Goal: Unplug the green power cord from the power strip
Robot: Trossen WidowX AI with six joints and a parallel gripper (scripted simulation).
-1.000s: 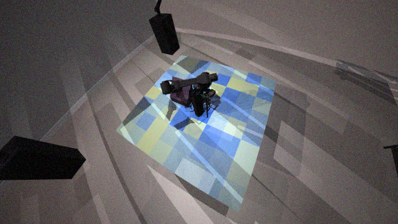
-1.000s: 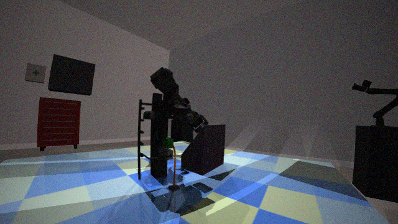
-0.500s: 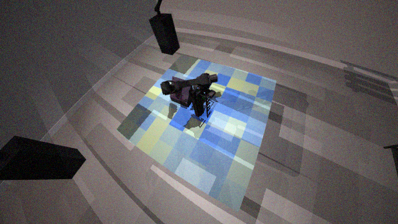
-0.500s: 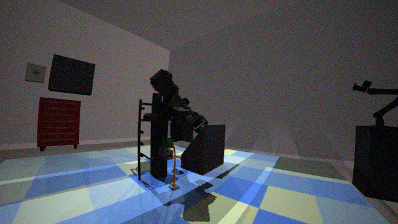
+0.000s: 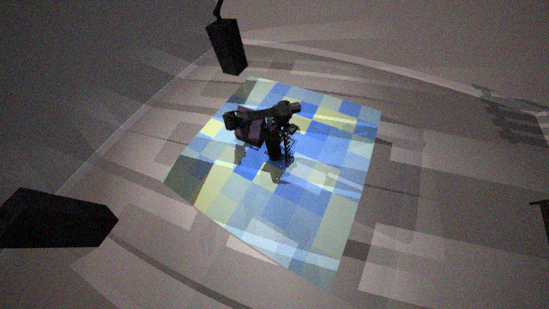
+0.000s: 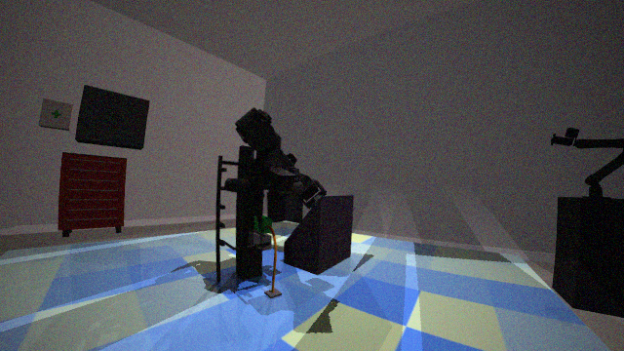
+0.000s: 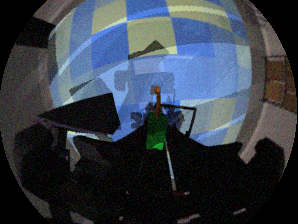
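Now: gripper tip 30 mm to the left of the green plug. The rest, counted from my gripper tip: flat base (10 mm ahead, 40 mm to the left, 170 mm below).
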